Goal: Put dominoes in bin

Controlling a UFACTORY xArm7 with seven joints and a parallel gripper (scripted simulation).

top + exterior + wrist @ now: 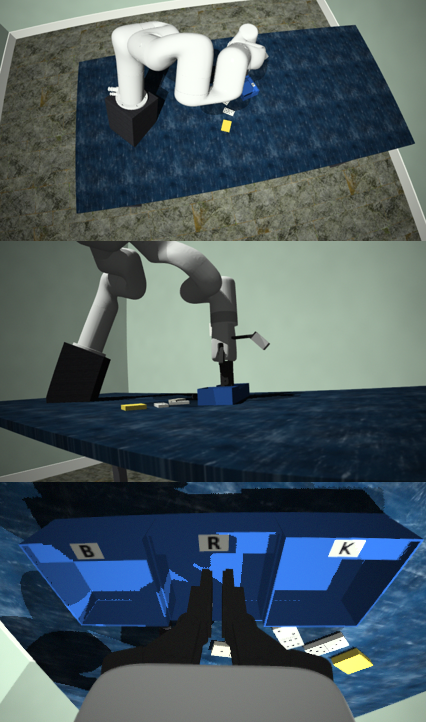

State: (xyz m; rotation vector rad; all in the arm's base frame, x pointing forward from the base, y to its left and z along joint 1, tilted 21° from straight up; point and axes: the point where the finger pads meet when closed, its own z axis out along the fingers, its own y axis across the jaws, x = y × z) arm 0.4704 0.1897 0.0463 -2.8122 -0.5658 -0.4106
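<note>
The blue bin lies 4 cm below my hand. From my hand the other things lie so: dark cylinder 12 cm behind, 5 cm below, 1 cm to the left; then flat yellow block 26 cm to the right, 7 cm behind, 5 cm below.
</note>
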